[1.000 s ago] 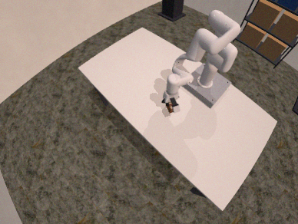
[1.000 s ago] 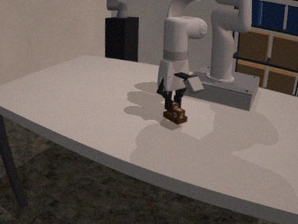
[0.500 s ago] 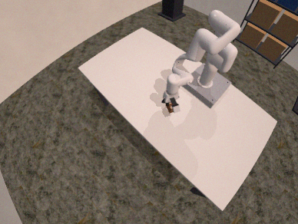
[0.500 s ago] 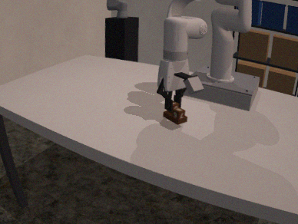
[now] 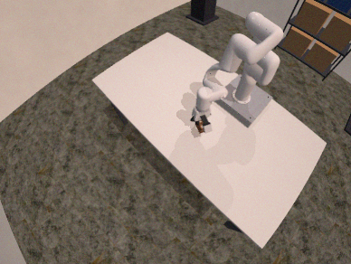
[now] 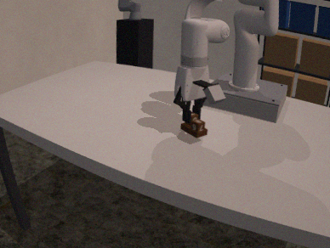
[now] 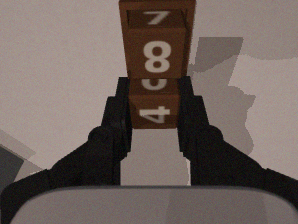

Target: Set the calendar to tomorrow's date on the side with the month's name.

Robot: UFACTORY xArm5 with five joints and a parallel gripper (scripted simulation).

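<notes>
Right now my hand is 10 mm above the brown wooden cube. Round my hand: tray (40 mm below, 20 mm to the left, 10 mm ahead).
</notes>
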